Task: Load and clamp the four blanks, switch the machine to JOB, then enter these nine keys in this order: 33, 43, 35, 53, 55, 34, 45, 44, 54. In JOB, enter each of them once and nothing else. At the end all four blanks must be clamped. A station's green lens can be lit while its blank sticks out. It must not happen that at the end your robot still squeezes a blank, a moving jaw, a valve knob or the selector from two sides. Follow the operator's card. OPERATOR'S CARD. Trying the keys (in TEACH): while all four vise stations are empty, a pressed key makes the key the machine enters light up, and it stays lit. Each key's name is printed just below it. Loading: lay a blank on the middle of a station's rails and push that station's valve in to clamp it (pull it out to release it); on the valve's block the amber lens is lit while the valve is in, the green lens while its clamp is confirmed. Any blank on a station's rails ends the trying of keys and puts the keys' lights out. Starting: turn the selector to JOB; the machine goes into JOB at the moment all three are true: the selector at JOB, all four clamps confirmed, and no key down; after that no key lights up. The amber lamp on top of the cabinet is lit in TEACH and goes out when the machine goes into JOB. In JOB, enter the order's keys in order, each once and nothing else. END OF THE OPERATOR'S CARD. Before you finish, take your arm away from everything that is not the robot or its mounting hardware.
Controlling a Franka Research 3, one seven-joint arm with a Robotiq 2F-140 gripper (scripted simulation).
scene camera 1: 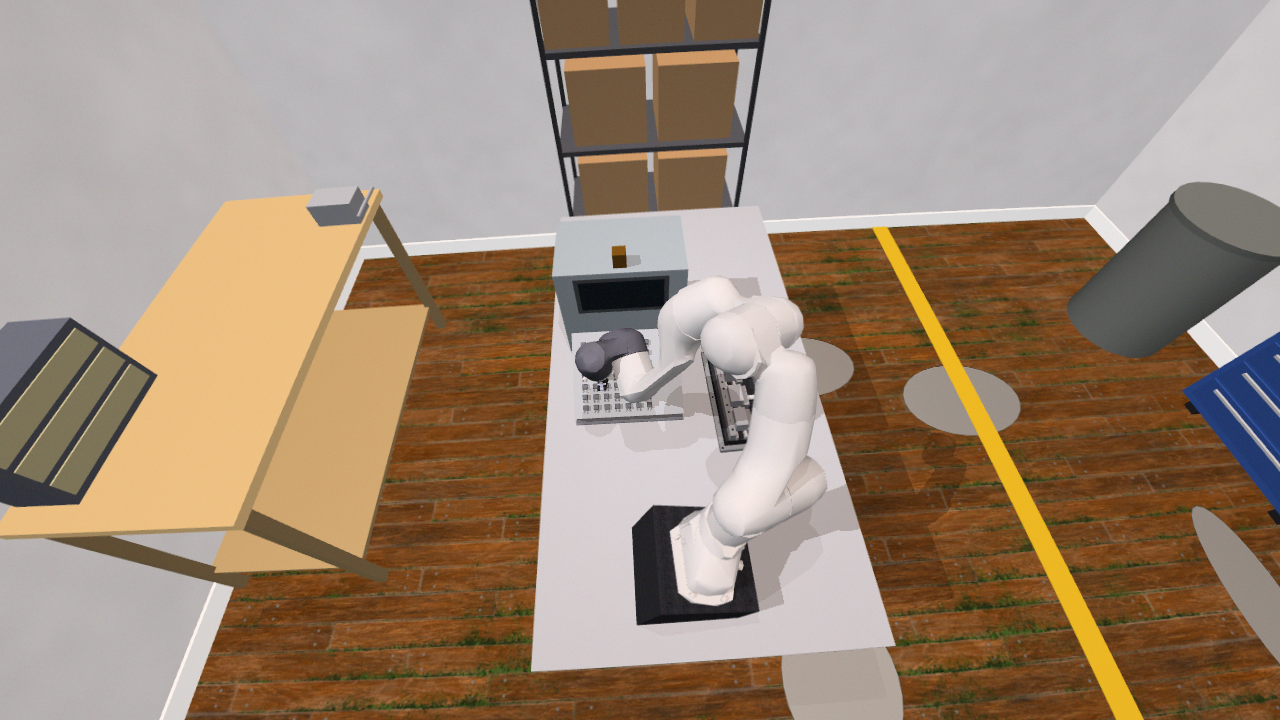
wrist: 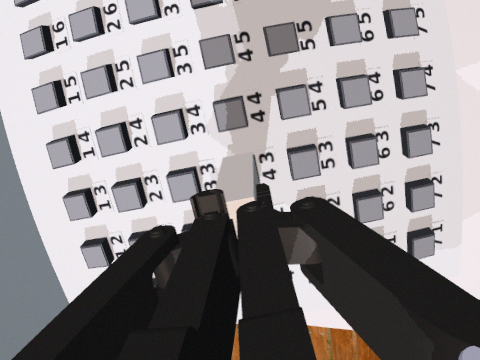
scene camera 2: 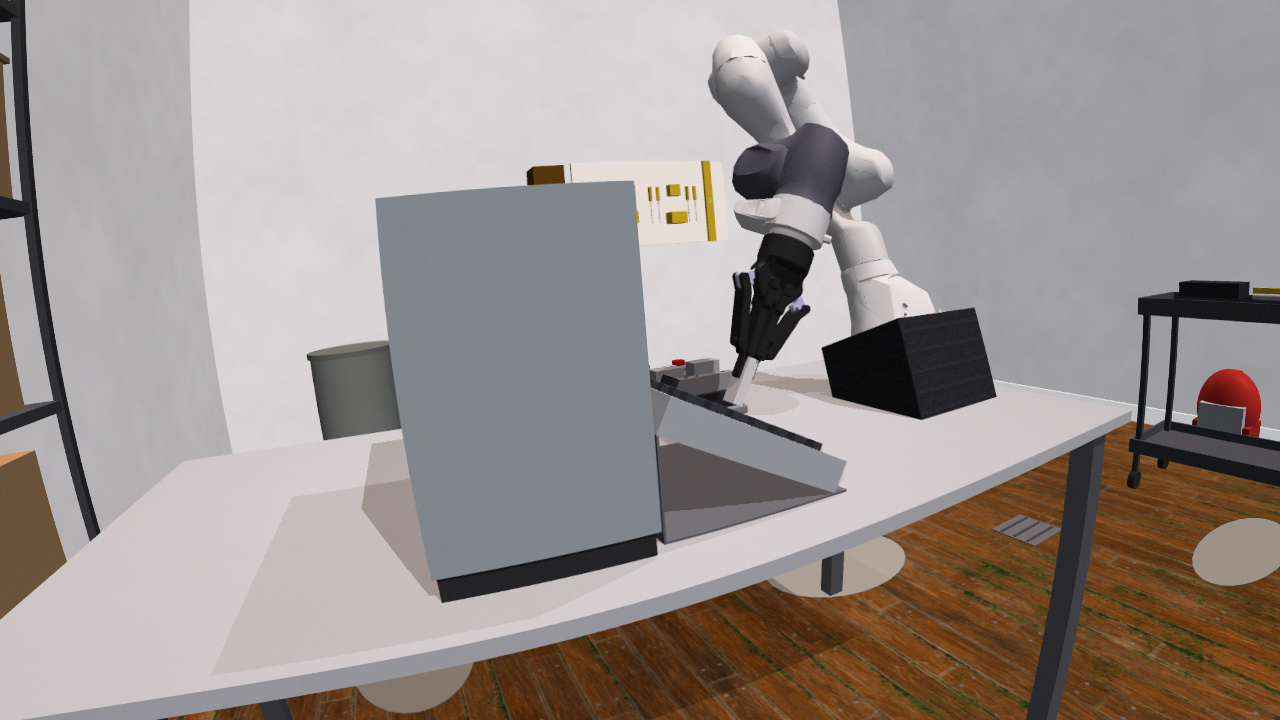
Note:
In view: the gripper (scene camera 2: 732, 403), a grey cabinet (scene camera 2: 515, 315) and a sloped keypad (scene camera 1: 669, 399).
The gripper also shows in the wrist view (wrist: 243, 179). The grey cabinet also shows in scene camera 1 (scene camera 1: 595, 294). The sloped keypad shows as well in the wrist view (wrist: 255, 75).

